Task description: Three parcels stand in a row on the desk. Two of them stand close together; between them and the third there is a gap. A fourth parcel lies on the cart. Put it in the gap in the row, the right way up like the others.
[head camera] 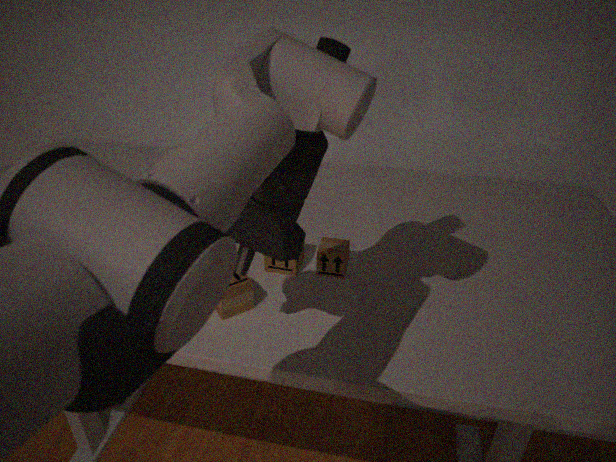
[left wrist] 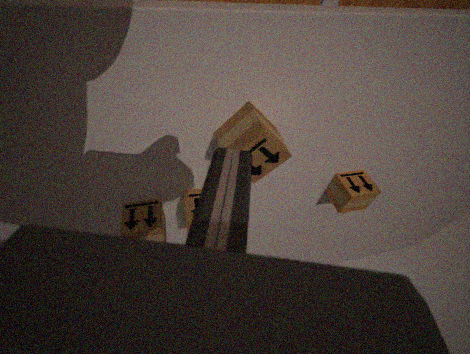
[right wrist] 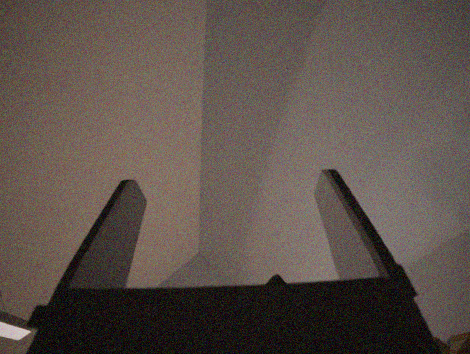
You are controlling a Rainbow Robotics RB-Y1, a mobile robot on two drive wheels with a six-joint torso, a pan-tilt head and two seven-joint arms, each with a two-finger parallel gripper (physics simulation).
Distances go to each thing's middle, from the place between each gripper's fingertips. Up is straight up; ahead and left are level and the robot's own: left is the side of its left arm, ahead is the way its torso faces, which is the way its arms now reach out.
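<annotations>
The tan cardboard parcel (head camera: pixel 238 298) is 430 mm below my right hand, 520 mm to the left of it and 90 mm ahead of it.
My left hand is 70 mm short of the parcel, 70 mm to the right of it and 110 mm above it. By its middle, the parcel is nearer to my left hand than to my right hand.
</annotations>
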